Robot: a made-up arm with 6 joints.
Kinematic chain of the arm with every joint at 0, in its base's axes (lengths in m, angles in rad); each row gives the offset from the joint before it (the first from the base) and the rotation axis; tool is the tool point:
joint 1: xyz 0 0 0.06 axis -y
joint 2: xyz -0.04 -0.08 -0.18 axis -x
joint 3: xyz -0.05 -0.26 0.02 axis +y
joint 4: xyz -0.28 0 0.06 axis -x
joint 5: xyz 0 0.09 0.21 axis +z
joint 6: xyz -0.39 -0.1 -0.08 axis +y
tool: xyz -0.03 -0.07 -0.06
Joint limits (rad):
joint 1: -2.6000..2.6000
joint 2: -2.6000..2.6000
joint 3: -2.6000..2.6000
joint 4: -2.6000..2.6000
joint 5: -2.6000..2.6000
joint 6: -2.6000..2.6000
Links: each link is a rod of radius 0.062 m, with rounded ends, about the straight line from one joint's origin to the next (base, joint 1, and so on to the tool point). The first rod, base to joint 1, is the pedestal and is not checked.
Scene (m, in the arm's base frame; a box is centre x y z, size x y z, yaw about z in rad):
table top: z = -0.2
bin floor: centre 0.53 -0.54 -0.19 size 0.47 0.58 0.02 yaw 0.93
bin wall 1: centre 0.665 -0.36 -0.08 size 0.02 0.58 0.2 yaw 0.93
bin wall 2: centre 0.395 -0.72 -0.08 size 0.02 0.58 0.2 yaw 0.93
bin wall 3: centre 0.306 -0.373 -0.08 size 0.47 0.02 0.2 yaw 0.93
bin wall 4: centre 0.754 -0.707 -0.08 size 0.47 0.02 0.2 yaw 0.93
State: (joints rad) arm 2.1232 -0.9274 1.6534 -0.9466 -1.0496 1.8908
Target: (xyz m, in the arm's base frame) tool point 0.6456 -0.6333 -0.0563
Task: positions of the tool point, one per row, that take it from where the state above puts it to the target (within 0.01 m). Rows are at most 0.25 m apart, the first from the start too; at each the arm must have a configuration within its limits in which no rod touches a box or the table.
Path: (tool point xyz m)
1: -0.1502 -0.7954 0.2920
2: 0.0444 -0.8586 0.2240
3: 0.2701 -0.8516 0.2049
4: 0.4823 -0.7703 0.2180
5: 0.6456 -0.6333 0.2356
6: 0.6453 -0.6521 0.0840
7: 0.6456 -0.6333 -0.0563

